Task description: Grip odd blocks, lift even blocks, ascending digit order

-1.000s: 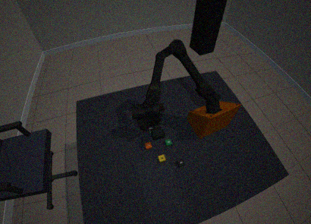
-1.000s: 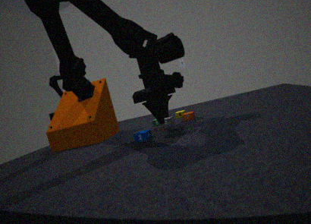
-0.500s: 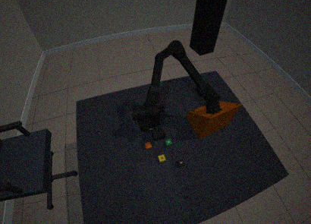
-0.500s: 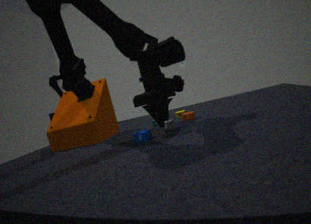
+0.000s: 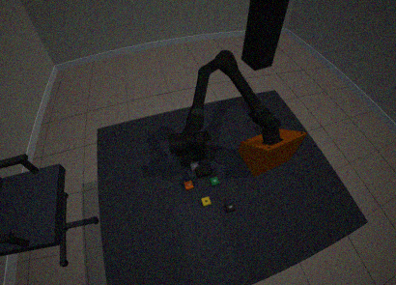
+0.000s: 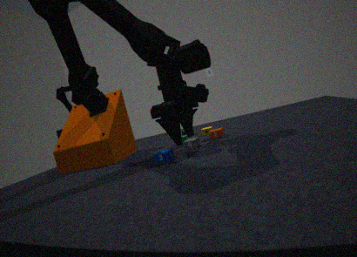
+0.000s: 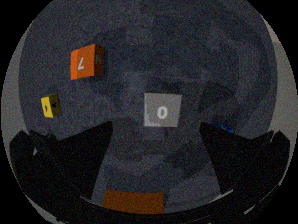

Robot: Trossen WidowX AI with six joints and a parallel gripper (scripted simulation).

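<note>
The grey block is 20 mm ahead of my gripper tip, 10 mm to the right of it and 10 mm below it. From my gripper tip the other things lie so: orange block (80 mm ahead, 60 mm to the left, 10 mm below); then blue block (80 mm to the right, 40 mm behind, 10 mm below); then green block (100 mm to the left, 30 mm behind, 10 mm below).
</note>
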